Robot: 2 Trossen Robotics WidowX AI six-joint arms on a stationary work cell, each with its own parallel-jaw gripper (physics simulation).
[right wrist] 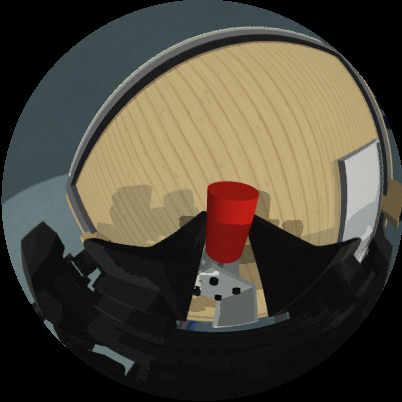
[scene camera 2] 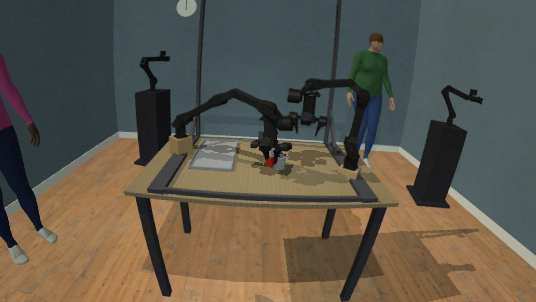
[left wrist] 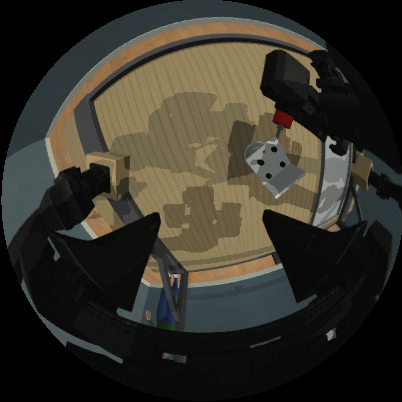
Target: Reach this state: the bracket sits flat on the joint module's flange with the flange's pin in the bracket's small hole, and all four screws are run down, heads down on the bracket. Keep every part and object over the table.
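Seen in the pictures: left gripper, fingertip midpoint: (scene camera 2: pixel 306 134) (left wrist: pixel 212 216); right gripper, fingertip midpoint: (right wrist: pixel 226 216) (scene camera 2: pixel 271 163) (left wrist: pixel 282 110); left arm's base, origin of the base link: (scene camera 2: pixel 350 167) (left wrist: pixel 99 177); right arm's base, origin of the base link: (scene camera 2: pixel 180 136) (left wrist: pixel 369 176).
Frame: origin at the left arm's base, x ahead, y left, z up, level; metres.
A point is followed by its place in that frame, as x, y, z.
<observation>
A light grey metal bracket (scene camera 2: pixel 282 157) @(0.312, 0.151, 0.014) (left wrist: pixel 271 162) @(0.338, 0.131, 0.013) (right wrist: pixel 235 307) @(0.366, 0.122, 0.032) with an angled flap lies over the grey joint module (left wrist: pixel 252 149) @(0.308, 0.139, -0.021); several dark round spots show on its plate. I cannot tell screw heads from holes, and the pin does not show. My right gripper (scene camera 2: pixel 270 158) @(0.324, 0.232, 0.006) (right wrist: pixel 226 216) @(0.324, 0.232, 0.006) is shut on the red handle of a screwdriver (scene camera 2: pixel 270 162) @(0.314, 0.258, 0.022) (left wrist: pixel 283 119) @(0.320, 0.207, 0.026) (right wrist: pixel 231 220) @(0.325, 0.244, 0.032). Its shaft points toward the bracket's edge in the left wrist view; whether the tip touches is unclear. My left gripper (scene camera 2: pixel 307 131) @(0.236, 0.071, 0.129) (left wrist: pixel 212 216) @(0.236, 0.071, 0.129) is open and empty, high above the table.
A flat grey tray (scene camera 2: pixel 212 169) @(0.563, 0.380, -0.049) (left wrist: pixel 320 187) @(0.608, 0.149, -0.044) (right wrist: pixel 343 200) @(0.525, 0.269, -0.048) lies at the left of the table in the scene view. Dark frame bars (scene camera 2: pixel 260 197) @(0.232, 0.452, -0.040) run along the table's edges. A person in green (scene camera 2: pixel 371 70) stands behind the table.
</observation>
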